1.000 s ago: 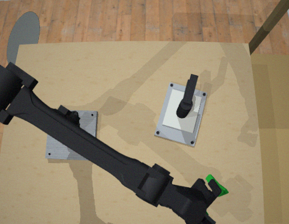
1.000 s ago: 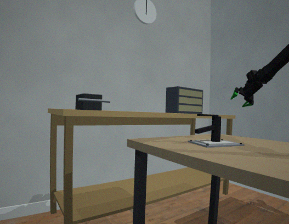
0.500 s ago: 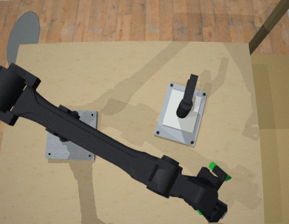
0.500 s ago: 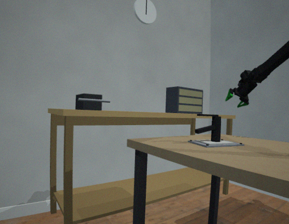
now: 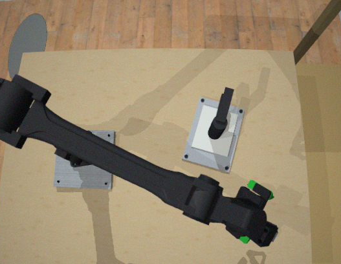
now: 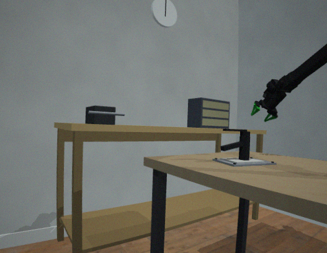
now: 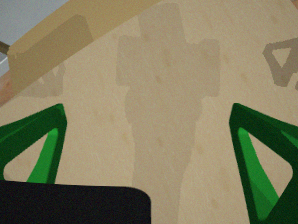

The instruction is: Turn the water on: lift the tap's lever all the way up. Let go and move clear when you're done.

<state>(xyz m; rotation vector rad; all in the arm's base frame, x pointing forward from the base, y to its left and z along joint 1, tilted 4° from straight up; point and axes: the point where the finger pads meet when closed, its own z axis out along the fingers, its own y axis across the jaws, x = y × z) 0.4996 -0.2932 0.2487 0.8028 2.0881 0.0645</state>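
Right now my hand is 33 cm to the right of the lever, 8 cm above it and 1 cm past it.
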